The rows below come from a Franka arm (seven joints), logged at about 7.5 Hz.
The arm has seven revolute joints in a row. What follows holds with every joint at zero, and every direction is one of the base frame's. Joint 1 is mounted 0.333 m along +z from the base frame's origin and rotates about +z. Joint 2 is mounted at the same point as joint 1 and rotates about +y. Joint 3 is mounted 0.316 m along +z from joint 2 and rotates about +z. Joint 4 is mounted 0.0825 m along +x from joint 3 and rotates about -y. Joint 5 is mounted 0.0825 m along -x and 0.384 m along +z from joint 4 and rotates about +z. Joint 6 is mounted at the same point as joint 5 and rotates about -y. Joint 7 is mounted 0.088 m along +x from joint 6 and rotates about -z. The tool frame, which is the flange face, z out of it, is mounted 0.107 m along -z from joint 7; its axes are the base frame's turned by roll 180, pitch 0 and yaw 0 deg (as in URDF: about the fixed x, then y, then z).
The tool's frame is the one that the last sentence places.
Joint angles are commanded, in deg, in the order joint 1, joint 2, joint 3, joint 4, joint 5, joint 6, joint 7. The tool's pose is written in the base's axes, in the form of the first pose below.
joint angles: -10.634, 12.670, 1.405, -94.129, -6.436, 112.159, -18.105
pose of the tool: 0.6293, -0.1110, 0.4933; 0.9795, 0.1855, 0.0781; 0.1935, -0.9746, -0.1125; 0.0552, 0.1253, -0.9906
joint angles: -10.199, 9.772, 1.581, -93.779, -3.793, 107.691, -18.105
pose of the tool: 0.6151, -0.0994, 0.5204; 0.9818, 0.1793, 0.0632; 0.1835, -0.9806, -0.0686; 0.0496, 0.0790, -0.9956
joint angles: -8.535, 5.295, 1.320, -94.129, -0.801, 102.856, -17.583
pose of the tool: 0.5929, -0.0768, 0.5570; 0.9817, 0.1816, 0.0580; 0.1830, -0.9829, -0.0189; 0.0536, 0.0292, -0.9981
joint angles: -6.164, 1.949, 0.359, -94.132, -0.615, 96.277, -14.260
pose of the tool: 0.5691, -0.0590, 0.5807; 0.9890, 0.1482, 0.0024; 0.1482, -0.9889, -0.0107; 0.0007, 0.0110, -0.9999
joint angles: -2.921, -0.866, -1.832, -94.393, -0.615, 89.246, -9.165
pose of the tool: 0.5438, -0.0465, 0.5957; 0.9942, 0.0771, -0.0752; 0.0771, -0.9970, -0.0040; -0.0753, -0.0018, -0.9972
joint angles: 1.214, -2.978, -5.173, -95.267, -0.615, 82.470, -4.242
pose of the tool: 0.5201, -0.0384, 0.5994; 0.9853, 0.0044, -0.1708; 0.0055, -1.0000, 0.0058; -0.1707, -0.0066, -0.9853
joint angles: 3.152, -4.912, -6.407, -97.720, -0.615, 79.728, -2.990
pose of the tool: 0.5033, -0.0322, 0.5941; 0.9740, -0.0050, -0.2265; -0.0025, -0.9999, 0.0115; -0.2266, -0.0107, -0.9739
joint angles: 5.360, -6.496, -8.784, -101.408, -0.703, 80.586, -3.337
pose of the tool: 0.4938, -0.0348, 0.5795; 0.9688, -0.0013, -0.2480; 0.0036, -0.9998, 0.0192; -0.2480, -0.0195, -0.9686
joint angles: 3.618, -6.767, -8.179, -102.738, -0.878, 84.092, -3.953
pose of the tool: 0.4976, -0.0450, 0.5752; 0.9784, -0.0095, -0.2063; -0.0060, -0.9998, 0.0174; -0.2064, -0.0158, -0.9783
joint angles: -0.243, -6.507, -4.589, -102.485, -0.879, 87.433, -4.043
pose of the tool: 0.5058, -0.0464, 0.5793; 0.9888, -0.0124, -0.1489; -0.0117, -0.9999, 0.0061; -0.1490, -0.0043, -0.9888
